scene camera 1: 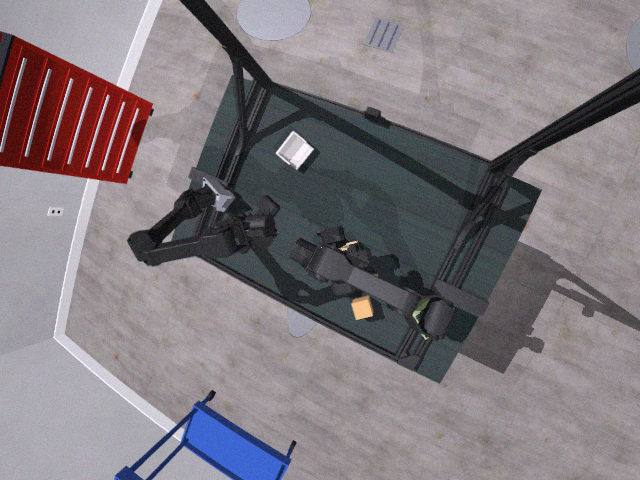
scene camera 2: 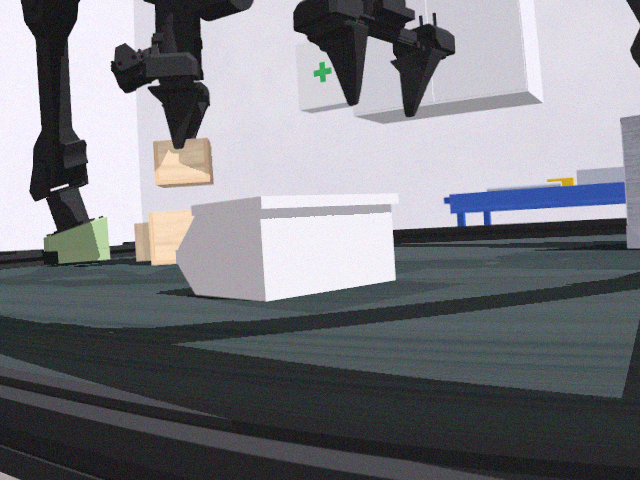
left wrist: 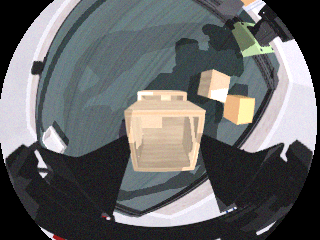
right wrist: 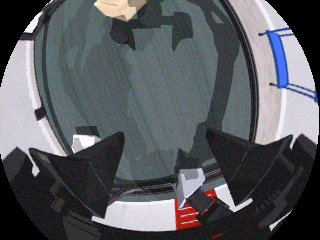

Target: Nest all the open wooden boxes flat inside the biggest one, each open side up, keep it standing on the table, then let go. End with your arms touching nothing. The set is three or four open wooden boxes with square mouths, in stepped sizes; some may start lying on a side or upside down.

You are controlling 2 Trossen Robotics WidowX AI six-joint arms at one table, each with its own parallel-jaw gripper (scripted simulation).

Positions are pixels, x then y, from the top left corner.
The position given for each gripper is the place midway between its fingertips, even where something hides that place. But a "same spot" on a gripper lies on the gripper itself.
left gripper: scene camera 1 343,257; scene camera 2; left wrist; not seen in the right wrist view (out of frame)
same spot on left gripper: [scene camera 2: 179,97] = [left wrist: 104,193]
